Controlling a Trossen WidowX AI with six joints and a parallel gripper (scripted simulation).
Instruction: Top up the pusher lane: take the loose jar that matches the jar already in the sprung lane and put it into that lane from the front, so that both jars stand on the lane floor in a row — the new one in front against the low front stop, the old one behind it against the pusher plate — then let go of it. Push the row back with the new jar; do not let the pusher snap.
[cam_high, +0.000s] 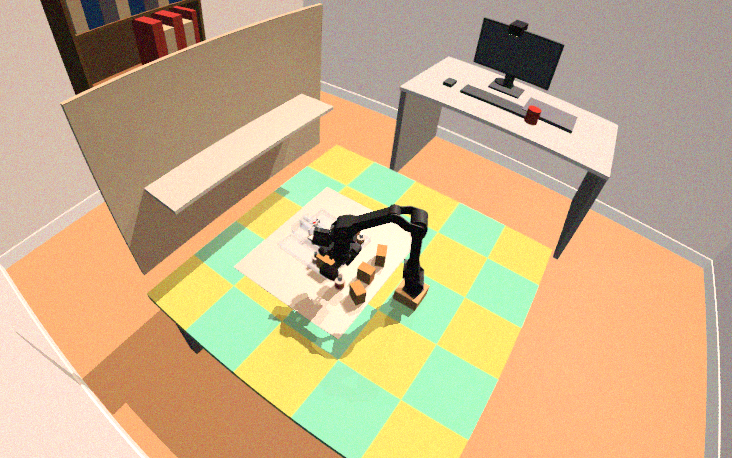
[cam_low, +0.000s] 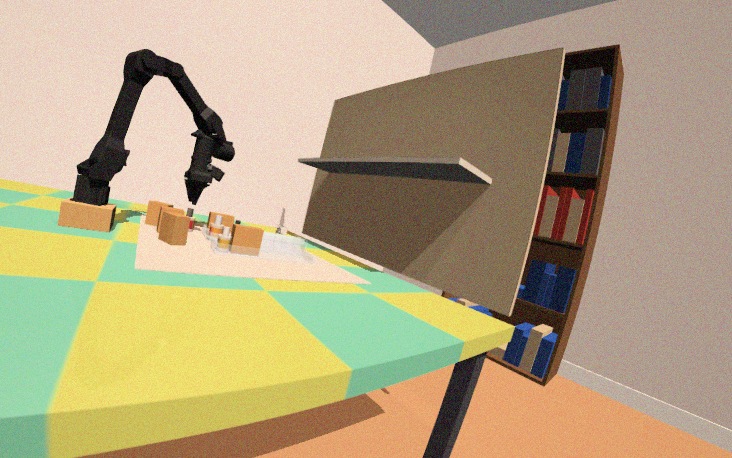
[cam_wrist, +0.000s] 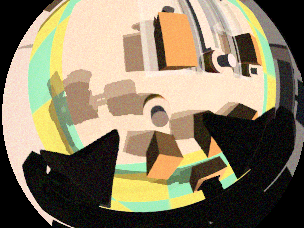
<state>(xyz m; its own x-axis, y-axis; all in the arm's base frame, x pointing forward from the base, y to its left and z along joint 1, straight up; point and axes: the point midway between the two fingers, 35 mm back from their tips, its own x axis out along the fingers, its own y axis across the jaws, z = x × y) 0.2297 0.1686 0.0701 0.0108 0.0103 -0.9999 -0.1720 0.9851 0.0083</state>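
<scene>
My gripper tip is 15 cm short of the cream mat, 10 cm to the left of it and 9 cm above it. Round my gripper tip: clear lane rack 24 cm ahead, 10 cm to the right, 7 cm below; shelf 59 cm ahead, 2 cm to the right, 28 cm above.
</scene>
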